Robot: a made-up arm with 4 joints.
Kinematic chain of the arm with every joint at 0, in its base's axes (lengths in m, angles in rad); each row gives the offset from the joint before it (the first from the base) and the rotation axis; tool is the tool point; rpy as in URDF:
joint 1: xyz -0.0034 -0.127 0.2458 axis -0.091 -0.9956 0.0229
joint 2: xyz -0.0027 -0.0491 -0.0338 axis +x
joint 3: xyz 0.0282 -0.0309 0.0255 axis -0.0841 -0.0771 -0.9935
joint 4: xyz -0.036 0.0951 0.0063 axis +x
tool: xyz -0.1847 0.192 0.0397 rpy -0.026 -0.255 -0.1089
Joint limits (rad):
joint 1: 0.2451..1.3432
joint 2: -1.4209..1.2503
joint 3: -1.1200..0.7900
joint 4: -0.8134..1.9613
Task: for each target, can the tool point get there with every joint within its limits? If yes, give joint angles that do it. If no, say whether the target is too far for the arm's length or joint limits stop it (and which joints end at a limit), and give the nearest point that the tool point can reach.
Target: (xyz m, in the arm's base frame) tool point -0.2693 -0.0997 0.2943
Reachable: yes | joints 1.0853 0.5989 0.6323 1.1754
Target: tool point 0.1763 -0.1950 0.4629
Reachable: no: joint limits stop it (at a limit: joint 1, joint 2, joint 3) | nearest point -0.0111 -0.1284 0.5517 | short by 0.218 m
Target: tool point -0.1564 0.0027 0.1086
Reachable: yes | joints 1.1149 -0.7014 0.2783 1.6919
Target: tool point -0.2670 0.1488 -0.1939
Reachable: no: too far | nearest point -0.1505 0.0054 -0.0151 | short by 0.257 m
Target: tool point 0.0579 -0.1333 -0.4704
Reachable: no: too far | nearest point 0.0402 -0.1373 -0.1109 | short by 0.360 m
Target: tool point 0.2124 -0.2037 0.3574
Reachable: no: joint limits stop it (at a limit: joint 1, joint 2, joint 3) | nearest point 0.3440 -0.2417 0.2353 | short by 0.184 m
